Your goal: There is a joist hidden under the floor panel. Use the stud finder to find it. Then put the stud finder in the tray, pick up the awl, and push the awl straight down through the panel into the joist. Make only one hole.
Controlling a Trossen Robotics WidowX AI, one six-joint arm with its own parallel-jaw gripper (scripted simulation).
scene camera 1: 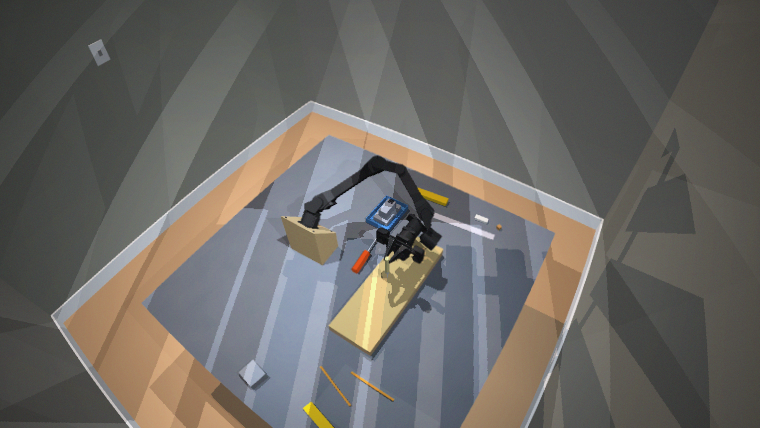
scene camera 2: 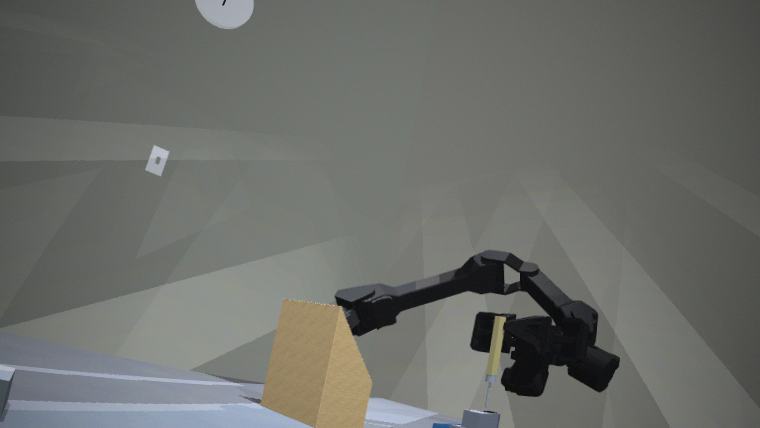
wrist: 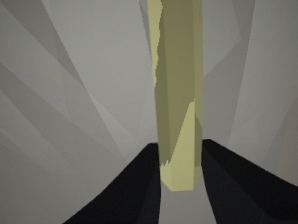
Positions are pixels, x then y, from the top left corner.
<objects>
The gripper shows in scene camera 1, in scene camera 2 and in the wrist view [179, 151]. One and the same spot on the gripper: [scene camera 1: 403, 252] is [scene camera 2: 537, 336].
</objects>
